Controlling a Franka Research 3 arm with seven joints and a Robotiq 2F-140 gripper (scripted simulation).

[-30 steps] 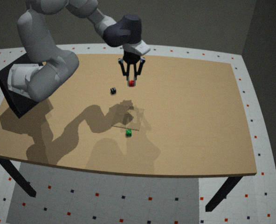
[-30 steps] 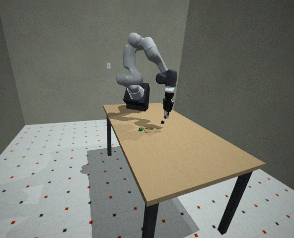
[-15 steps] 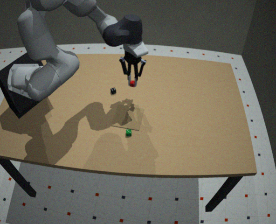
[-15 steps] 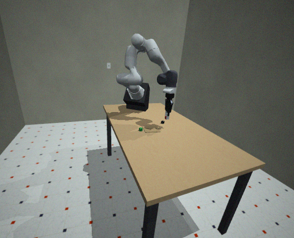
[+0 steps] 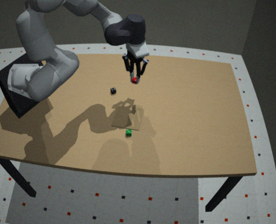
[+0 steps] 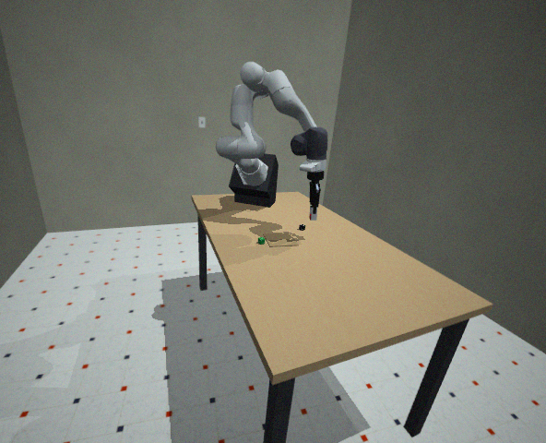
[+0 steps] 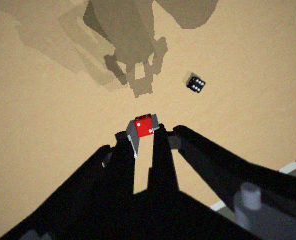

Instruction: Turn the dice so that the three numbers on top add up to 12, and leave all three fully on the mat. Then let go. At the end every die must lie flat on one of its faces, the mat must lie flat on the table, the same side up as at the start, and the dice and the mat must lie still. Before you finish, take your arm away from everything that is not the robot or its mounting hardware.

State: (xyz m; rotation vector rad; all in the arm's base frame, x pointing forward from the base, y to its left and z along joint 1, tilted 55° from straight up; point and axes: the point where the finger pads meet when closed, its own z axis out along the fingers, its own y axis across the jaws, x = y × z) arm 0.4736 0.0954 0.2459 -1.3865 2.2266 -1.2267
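Right now my hand is 2 cm above the red die. From my hand the other things lie so: tan mat (14 cm below, 13 cm to the right, 8 cm behind); then black die (13 cm below, 10 cm behind, 7 cm to the left); then green die (23 cm to the right, 13 cm below, 12 cm behind).
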